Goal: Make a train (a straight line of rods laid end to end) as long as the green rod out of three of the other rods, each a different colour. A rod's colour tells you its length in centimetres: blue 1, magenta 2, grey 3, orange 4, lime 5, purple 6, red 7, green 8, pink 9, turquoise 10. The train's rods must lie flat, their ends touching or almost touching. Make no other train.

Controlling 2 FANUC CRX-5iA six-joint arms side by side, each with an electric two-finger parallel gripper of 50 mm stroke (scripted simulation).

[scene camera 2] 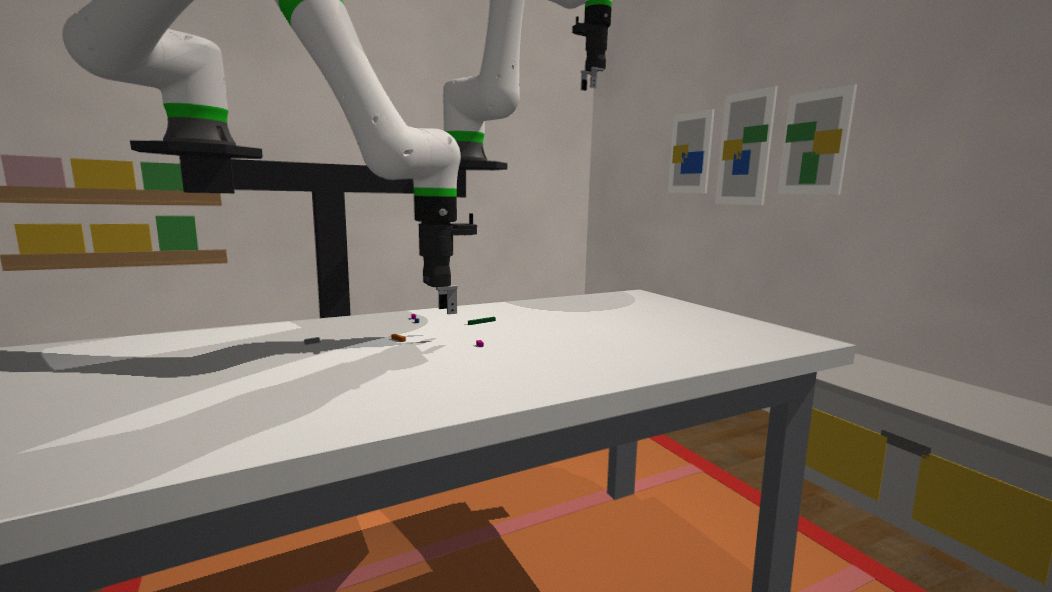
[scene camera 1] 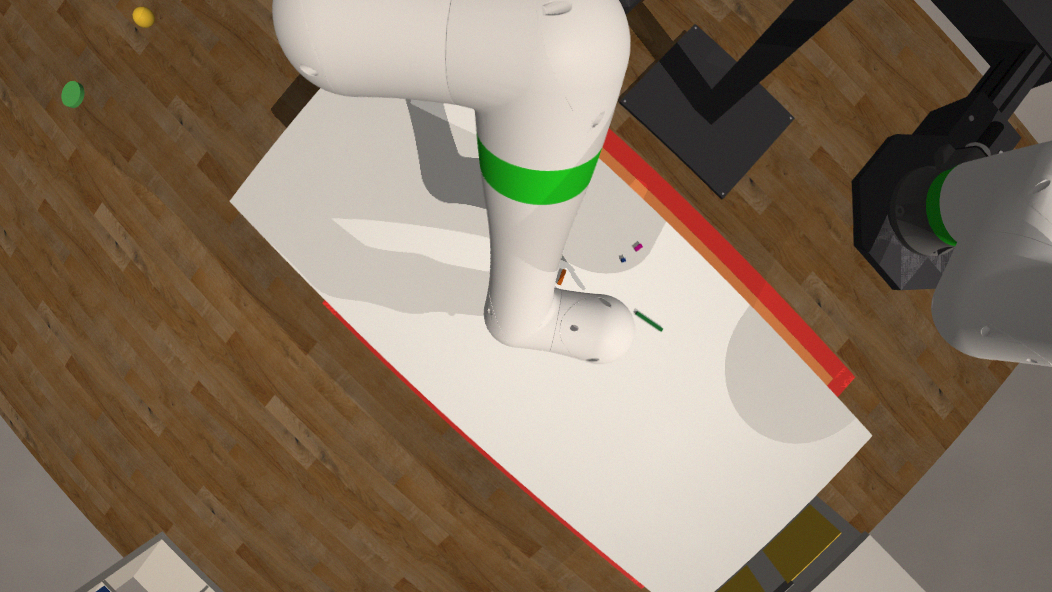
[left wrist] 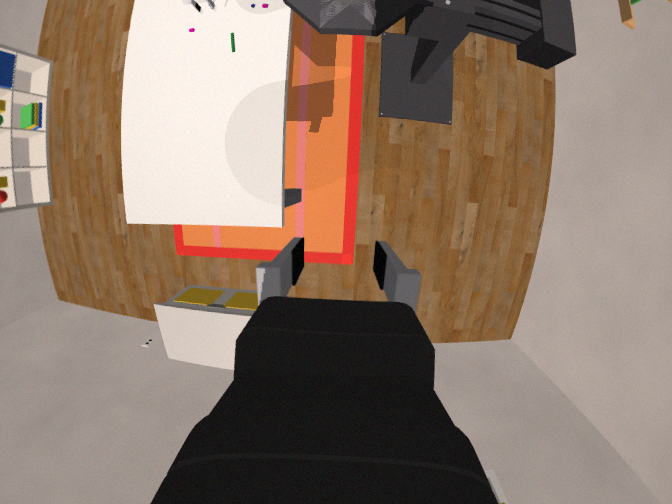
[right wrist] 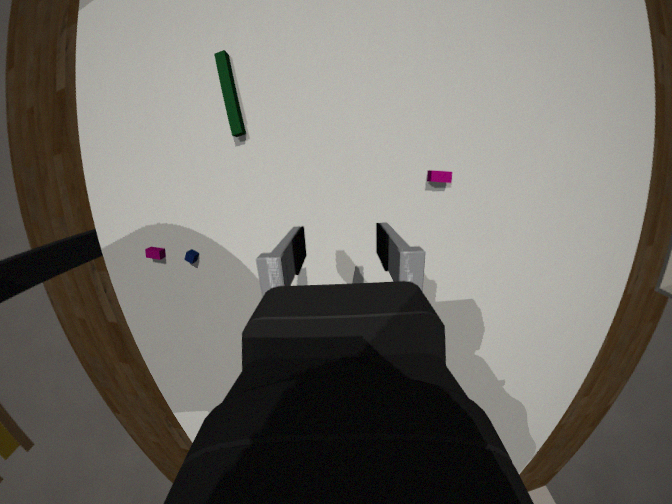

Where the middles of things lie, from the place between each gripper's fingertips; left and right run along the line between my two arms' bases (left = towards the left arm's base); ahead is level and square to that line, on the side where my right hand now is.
My right gripper (scene camera 2: 447, 311) is now 130 mm to the right of the green rod (right wrist: 226, 78), 80 mm past it and 80 mm above it.
Right now my left hand (scene camera 2: 588, 88) is 38 cm short of the green rod, 63 cm to the left of it and 71 cm above it.
